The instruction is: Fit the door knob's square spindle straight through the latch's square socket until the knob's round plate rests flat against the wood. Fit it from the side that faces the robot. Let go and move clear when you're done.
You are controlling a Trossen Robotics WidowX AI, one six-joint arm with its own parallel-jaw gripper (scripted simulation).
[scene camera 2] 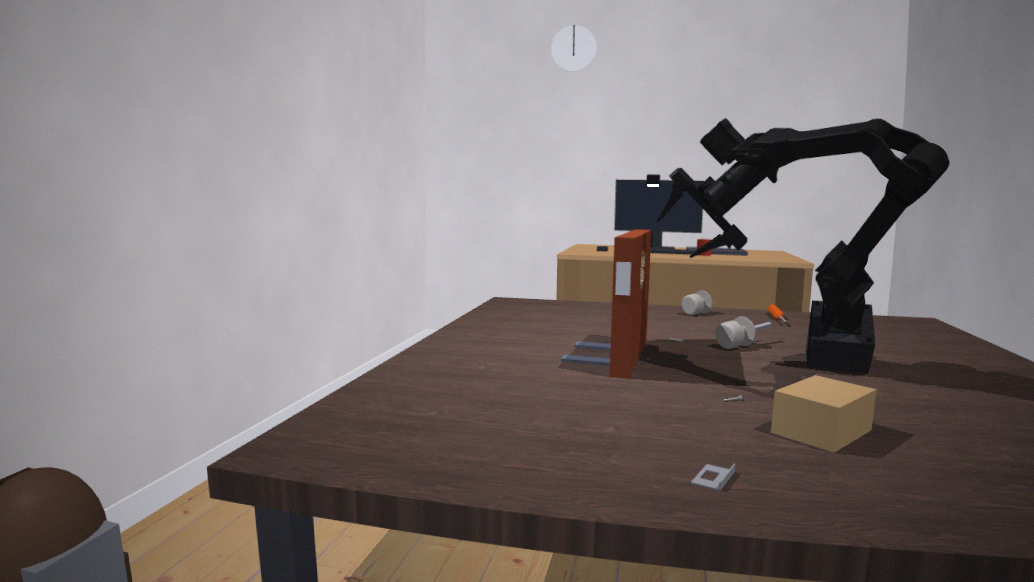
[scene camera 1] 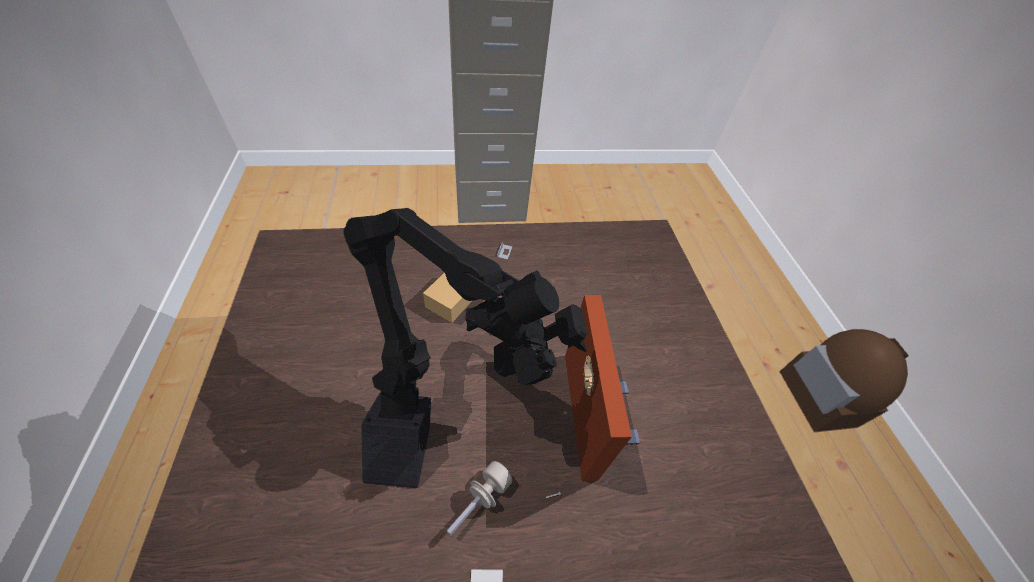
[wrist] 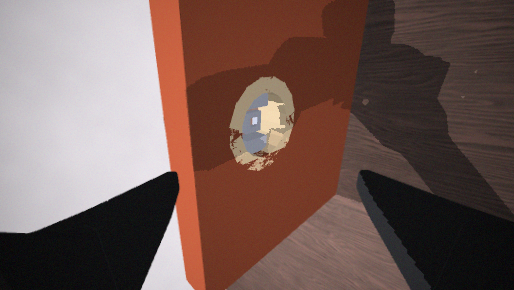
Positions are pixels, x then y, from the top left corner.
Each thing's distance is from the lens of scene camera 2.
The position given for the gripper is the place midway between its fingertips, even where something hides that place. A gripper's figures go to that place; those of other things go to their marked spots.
gripper [scene camera 2: 673, 239]: 1.20 m
tan box [scene camera 2: 829, 414]: 0.86 m
wooden door panel [scene camera 2: 629, 313]: 1.07 m
The marked spots on the wooden door panel and the tan box are 0.38 m apart.
